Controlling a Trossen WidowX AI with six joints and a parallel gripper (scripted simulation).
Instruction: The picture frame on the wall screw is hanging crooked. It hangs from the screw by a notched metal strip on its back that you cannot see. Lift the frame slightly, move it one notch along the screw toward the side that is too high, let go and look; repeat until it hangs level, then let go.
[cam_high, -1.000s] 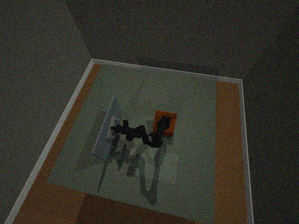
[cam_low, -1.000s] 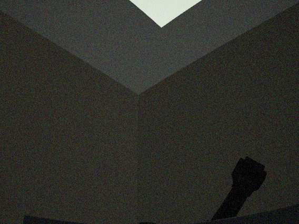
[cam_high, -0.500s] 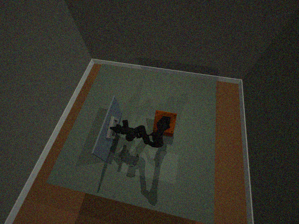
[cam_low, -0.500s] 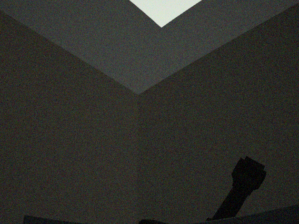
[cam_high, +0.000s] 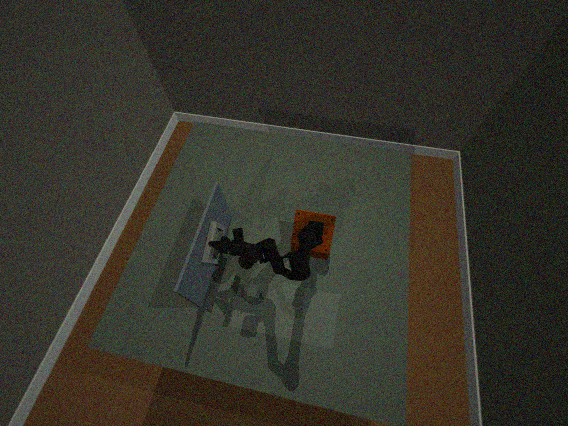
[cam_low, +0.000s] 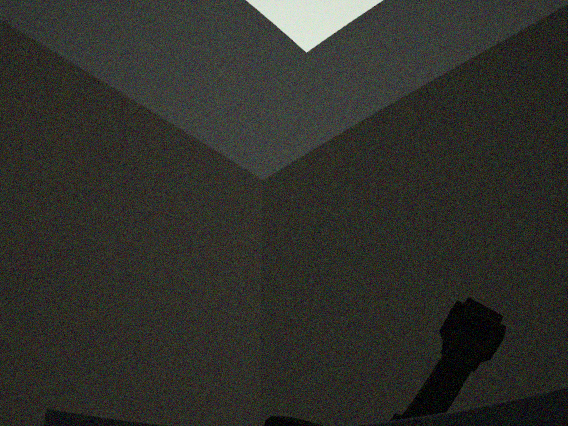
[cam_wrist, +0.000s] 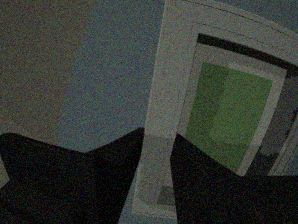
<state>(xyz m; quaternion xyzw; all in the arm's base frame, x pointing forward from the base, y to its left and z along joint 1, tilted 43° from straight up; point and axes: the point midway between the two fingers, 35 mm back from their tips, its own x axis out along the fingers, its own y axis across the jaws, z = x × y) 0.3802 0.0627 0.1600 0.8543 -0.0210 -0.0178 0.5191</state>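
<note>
The picture frame is 10 mm ahead of my gripper tip, 20 mm to the right of it and 50 mm below it. Round my gripper tip: wall panel (20 mm ahead, 10 mm to the right, 70 mm below).
</note>
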